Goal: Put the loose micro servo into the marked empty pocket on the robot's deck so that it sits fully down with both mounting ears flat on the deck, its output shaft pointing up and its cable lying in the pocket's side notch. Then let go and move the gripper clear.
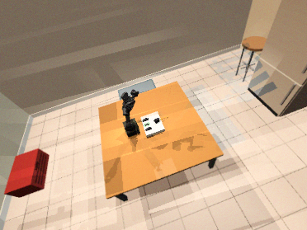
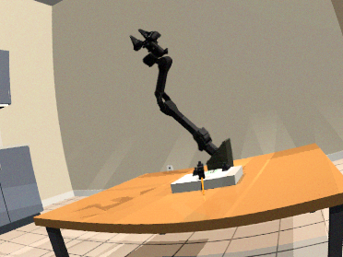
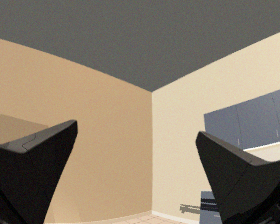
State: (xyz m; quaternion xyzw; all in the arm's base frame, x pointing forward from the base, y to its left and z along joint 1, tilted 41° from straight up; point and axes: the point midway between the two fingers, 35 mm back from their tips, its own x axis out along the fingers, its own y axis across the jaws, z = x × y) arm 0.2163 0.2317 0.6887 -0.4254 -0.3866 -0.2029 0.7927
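Now: the white deck 140 mm ahead of my gripper tip, 260 mm to the left of it and 820 mm below it.
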